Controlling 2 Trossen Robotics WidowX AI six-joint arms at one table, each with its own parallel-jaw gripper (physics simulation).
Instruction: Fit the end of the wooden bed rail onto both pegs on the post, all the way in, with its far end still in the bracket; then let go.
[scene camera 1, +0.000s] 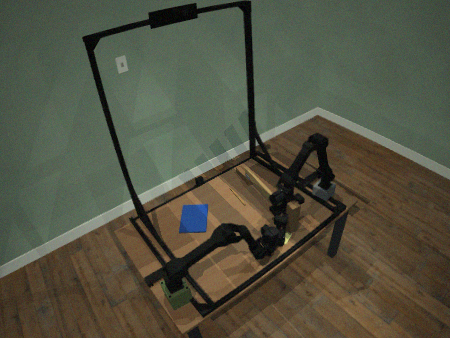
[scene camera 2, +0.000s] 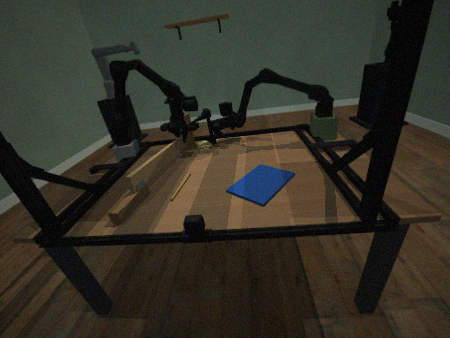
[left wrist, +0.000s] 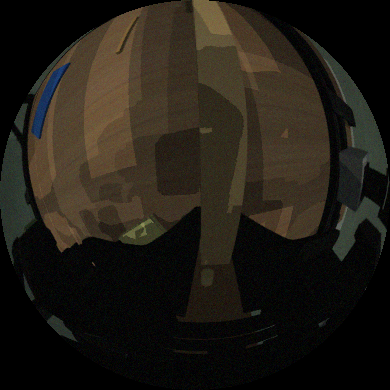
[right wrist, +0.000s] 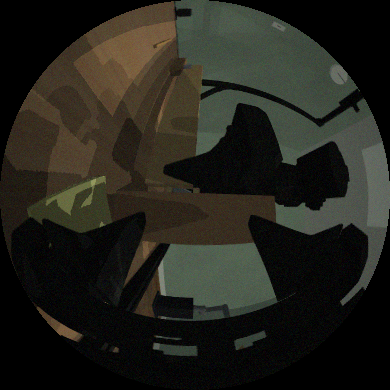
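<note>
The pale wooden bed rail runs from the brown post to the blue-grey bracket on a low wooden block. Its far end stands at the bracket; how deep is unclear. My left gripper is shut on the rail near the post. In the right wrist view a narrow gap with small light bits shows between rail end and post; the pegs are not clear. My right gripper is open, its fingertips apart in front of the post.
A yellow-green piece lies beside the post. A thin stick lies beside the rail. A blue mat lies farther off. A black frame surrounds the table.
</note>
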